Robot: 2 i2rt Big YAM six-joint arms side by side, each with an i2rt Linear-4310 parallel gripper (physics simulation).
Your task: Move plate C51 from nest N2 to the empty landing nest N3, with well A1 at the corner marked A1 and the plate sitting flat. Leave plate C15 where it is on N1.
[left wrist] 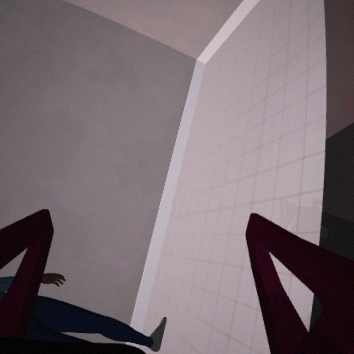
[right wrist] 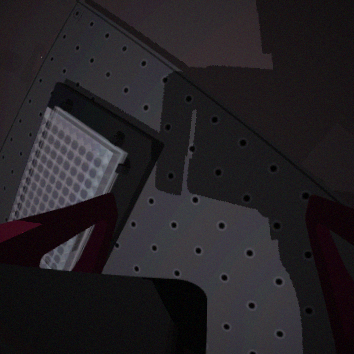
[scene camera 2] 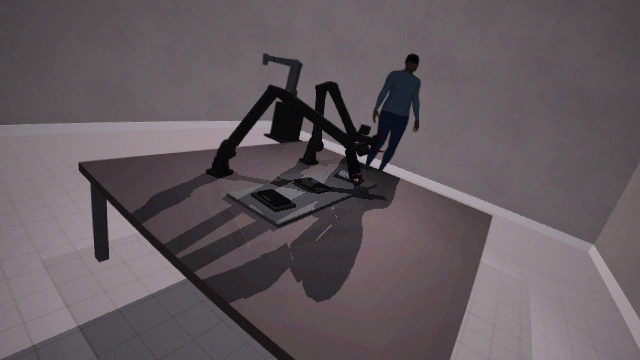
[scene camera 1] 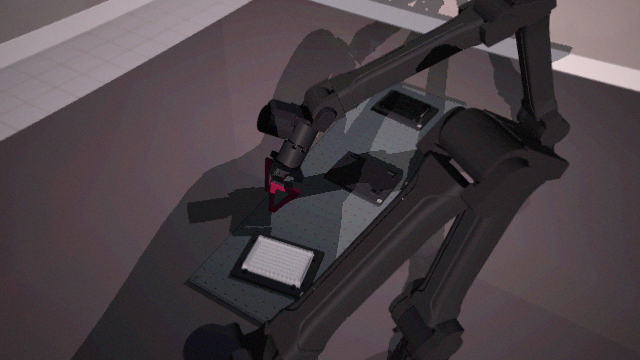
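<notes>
A white well plate (scene camera 1: 278, 261) (scene camera 2: 344, 174) (right wrist: 70, 150) sits in a dark nest (scene camera 1: 237, 274) (right wrist: 142, 145) at the board's near end in scene camera 1. A black plate (scene camera 1: 406, 105) (scene camera 2: 272, 197) sits in the far nest. The middle nest (scene camera 1: 372, 187) (scene camera 2: 311, 184) is shadowed and seems to hold no plate. Plate names, nest names and the A1 mark are unreadable. My right gripper (scene camera 1: 285, 200) (scene camera 2: 356, 181) (right wrist: 208, 205) is open above the board, beside the white plate's nest, holding nothing. My left gripper (scene camera 2: 381, 143) (left wrist: 150, 222) is open and empty, raised and pointing away from the board.
The perforated board (scene camera 1: 210, 280) (scene camera 2: 245, 202) (right wrist: 210, 235) lies on the brown table (scene camera 1: 125, 165) (scene camera 2: 415, 265). My left arm crosses the foreground of scene camera 1, along the board's right edge. A person (scene camera 2: 400, 95) stands beyond the table. Arm shadows cover parts of the board.
</notes>
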